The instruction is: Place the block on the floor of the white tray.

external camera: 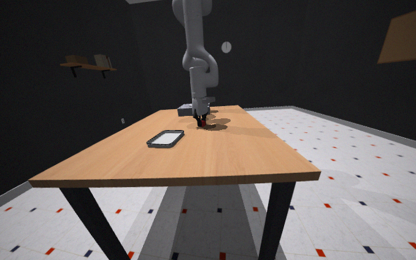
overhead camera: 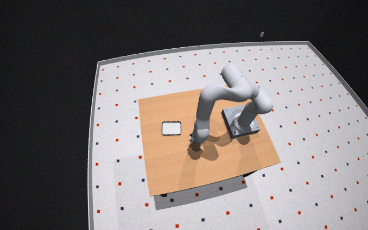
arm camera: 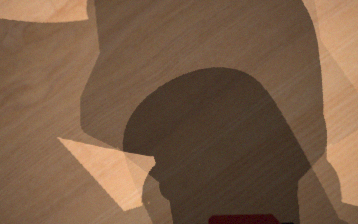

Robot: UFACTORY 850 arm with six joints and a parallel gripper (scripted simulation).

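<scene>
The red block is 10 mm below my hand. Also, from my hand: white tray (170 mm ahead, 180 mm to the right, 10 mm below).
</scene>
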